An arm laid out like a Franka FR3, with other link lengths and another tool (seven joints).
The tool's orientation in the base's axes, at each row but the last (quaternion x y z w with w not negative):
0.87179 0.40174 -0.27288 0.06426
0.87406 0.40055 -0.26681 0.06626
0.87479 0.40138 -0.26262 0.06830
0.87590 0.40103 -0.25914 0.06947
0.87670 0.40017 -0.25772 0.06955
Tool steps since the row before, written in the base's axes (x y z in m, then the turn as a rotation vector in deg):
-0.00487 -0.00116 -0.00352 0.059 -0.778 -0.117
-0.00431 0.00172 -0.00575 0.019 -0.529 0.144
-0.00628 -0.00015 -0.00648 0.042 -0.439 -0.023
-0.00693 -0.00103 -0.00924 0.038 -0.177 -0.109
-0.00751 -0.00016 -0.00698 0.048 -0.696 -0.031
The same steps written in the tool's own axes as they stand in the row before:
-0.00149 -0.00243 0.00542 -0.425 0.576 0.331
0.00182 -0.00376 0.00610 -0.416 0.354 0.044
-0.00016 -0.00394 0.00812 -0.258 0.327 0.148
0.00025 -0.00363 0.01101 -0.042 0.156 0.137
-0.00067 -0.00484 0.00901 -0.421 0.504 0.236

